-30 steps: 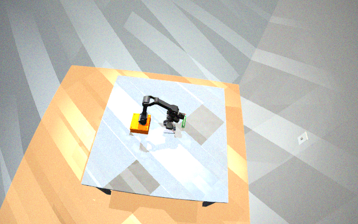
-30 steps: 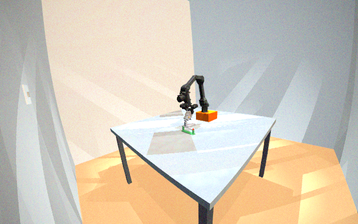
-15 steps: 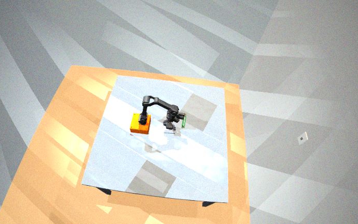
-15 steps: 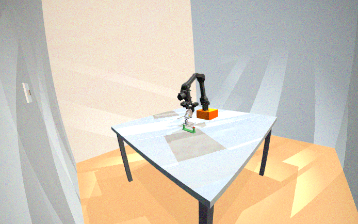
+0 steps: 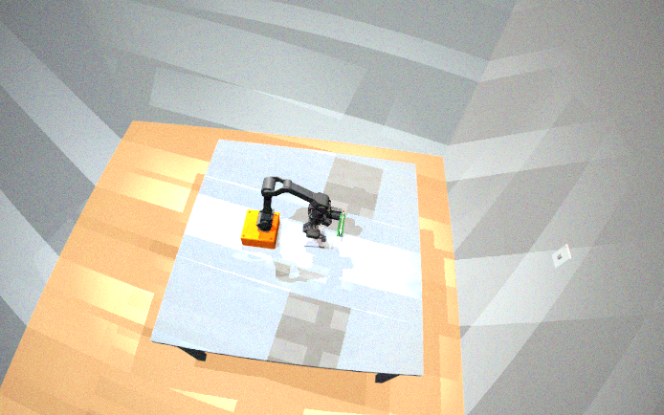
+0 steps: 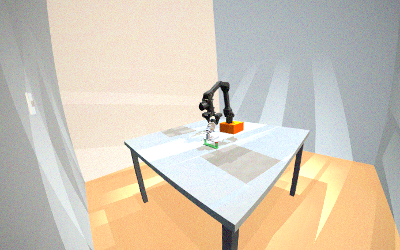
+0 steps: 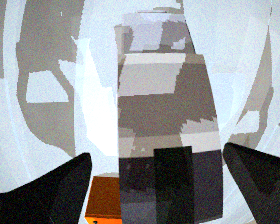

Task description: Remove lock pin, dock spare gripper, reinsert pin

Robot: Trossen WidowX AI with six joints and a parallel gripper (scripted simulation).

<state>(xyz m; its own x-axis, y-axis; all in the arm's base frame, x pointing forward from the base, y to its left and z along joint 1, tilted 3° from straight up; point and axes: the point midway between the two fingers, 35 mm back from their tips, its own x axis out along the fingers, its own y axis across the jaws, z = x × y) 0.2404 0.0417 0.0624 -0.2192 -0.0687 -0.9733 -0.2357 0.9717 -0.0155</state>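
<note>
My gripper tip is now 20 mm short of the spare gripper and 10 mm above it. Round my gripper tip: green bracket: 140 mm to the left, 140 mm ahead, 100 mm below; mount: 70 mm below, 50 mm ahead, 10 mm to the left.
</note>
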